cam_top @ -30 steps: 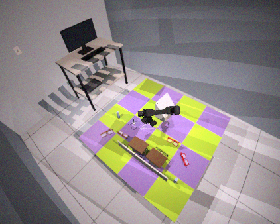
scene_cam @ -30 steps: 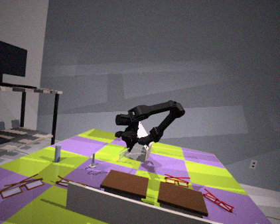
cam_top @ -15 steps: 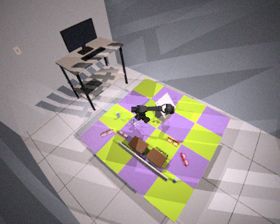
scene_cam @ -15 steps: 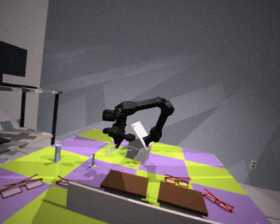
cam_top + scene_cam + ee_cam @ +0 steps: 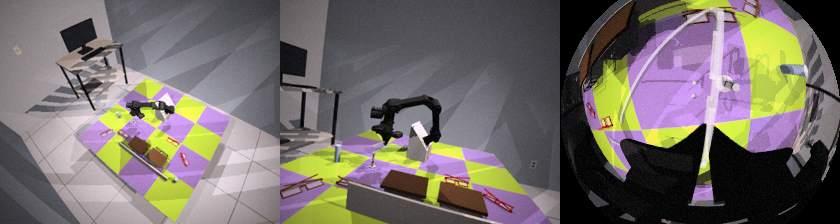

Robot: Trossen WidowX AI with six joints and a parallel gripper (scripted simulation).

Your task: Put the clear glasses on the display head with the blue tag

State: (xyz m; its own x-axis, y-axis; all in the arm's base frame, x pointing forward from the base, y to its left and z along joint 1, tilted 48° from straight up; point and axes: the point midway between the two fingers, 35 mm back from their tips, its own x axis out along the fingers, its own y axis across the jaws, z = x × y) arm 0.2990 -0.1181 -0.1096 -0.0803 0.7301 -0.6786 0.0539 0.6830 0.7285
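Now: the grey peg 110 mm below my gripper tip, 40 mm to the right of it and 40 mm ahead of it. Round my gripper tip: low grey wall (370 mm to the left, 290 mm ahead, 80 mm below).
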